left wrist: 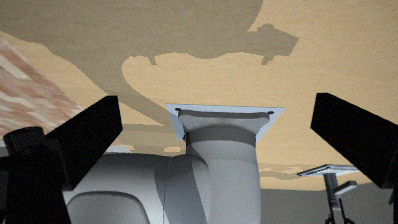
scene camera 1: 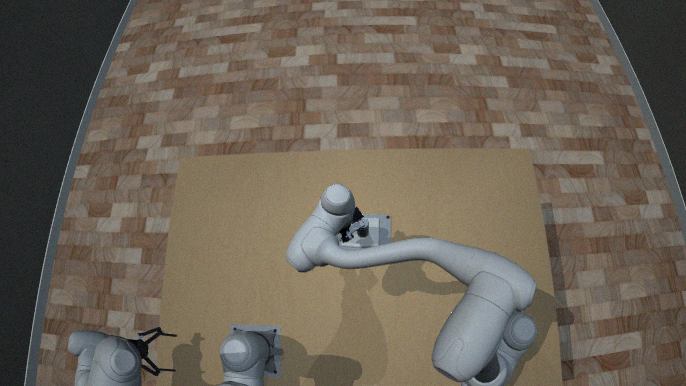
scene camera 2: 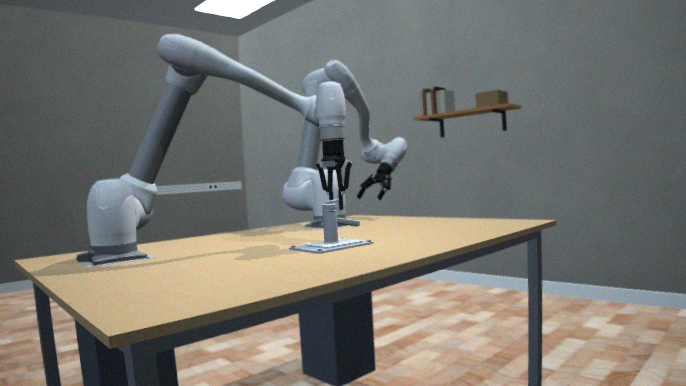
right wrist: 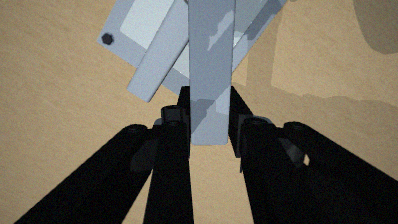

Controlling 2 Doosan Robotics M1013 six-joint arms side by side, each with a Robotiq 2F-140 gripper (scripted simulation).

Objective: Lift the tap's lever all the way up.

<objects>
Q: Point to a grey tap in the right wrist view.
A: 169, 48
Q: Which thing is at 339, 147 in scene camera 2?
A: The right gripper.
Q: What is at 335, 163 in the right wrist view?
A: The right gripper.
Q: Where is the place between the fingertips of the left gripper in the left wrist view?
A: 216, 112
</objects>
